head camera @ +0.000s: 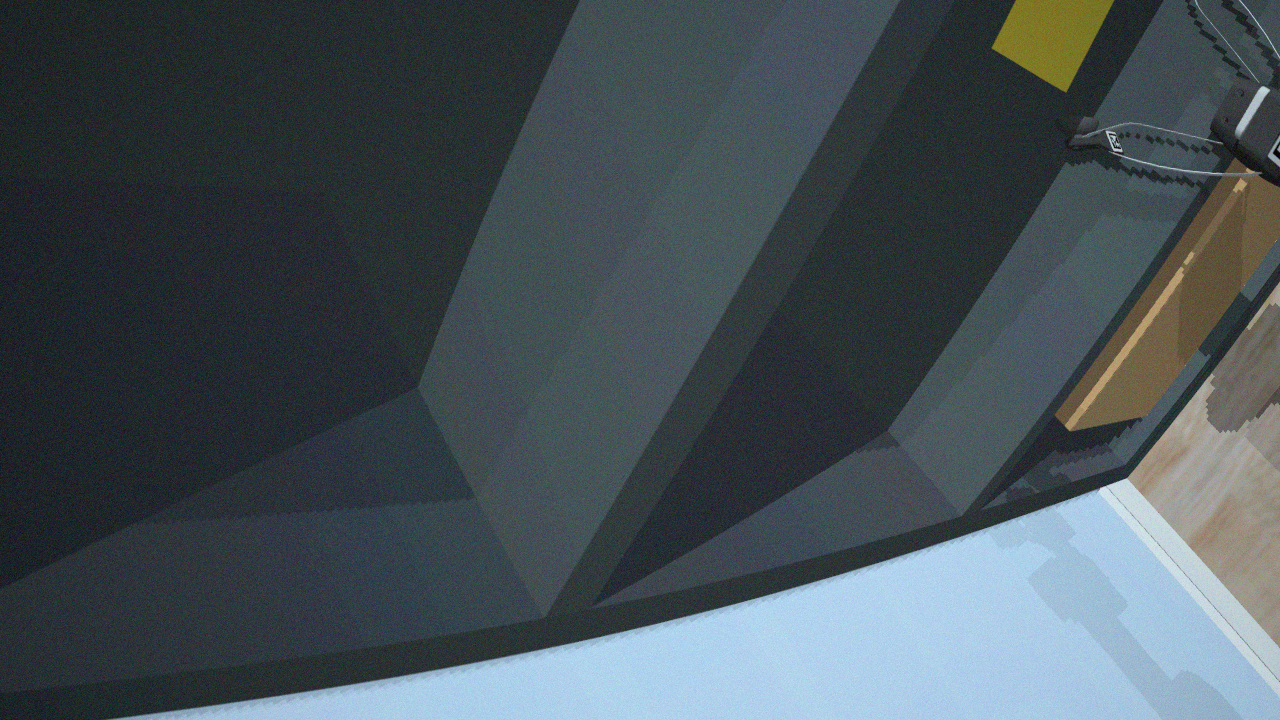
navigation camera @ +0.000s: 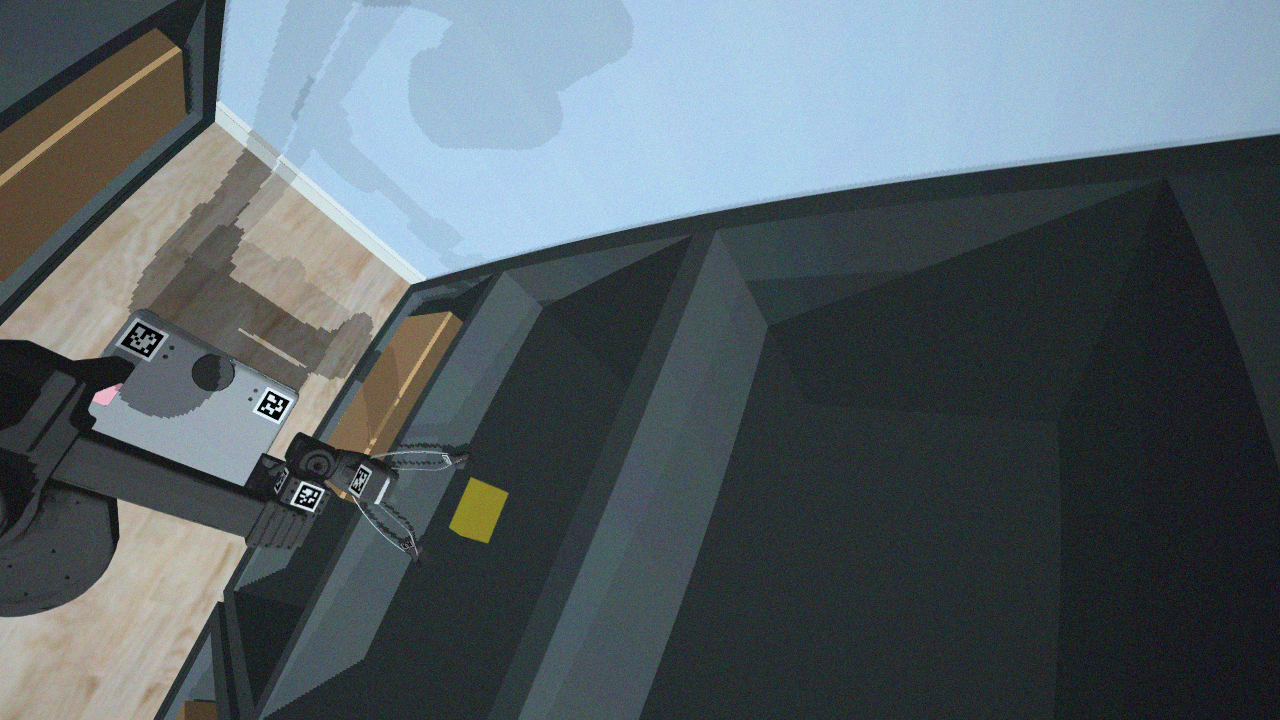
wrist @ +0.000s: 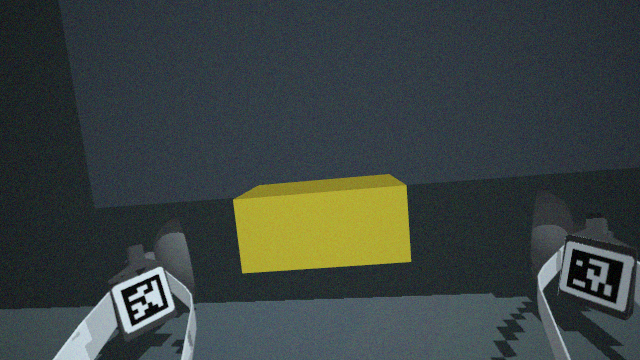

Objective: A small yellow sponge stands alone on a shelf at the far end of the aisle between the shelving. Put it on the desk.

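The small yellow sponge [head camera: 1054, 44] [navigation camera: 478, 510] [wrist: 322, 230] stands upright in a dark shelf compartment, behind the lit front strip of the shelf [head camera: 1011, 376] [navigation camera: 366, 608] [wrist: 350, 325]. My gripper [navigation camera: 437, 505] [wrist: 352, 234] is open, its fingers wide apart and with nothing between them. The sponge is just beyond the fingertips, a little left of the middle between them in the wrist view, with a gap on each side. In the head camera view the gripper is cut off at the right edge. The desk does not show in these views.
A brown box [head camera: 1154, 331] [navigation camera: 402, 385] lies on a lower shelf below the gripper. Another brown box [navigation camera: 98, 134] is in the shelving across the aisle. A pale blue wall [head camera: 805, 653] [navigation camera: 805, 107] closes the aisle's end. A thick shelf edge runs above the sponge's compartment.
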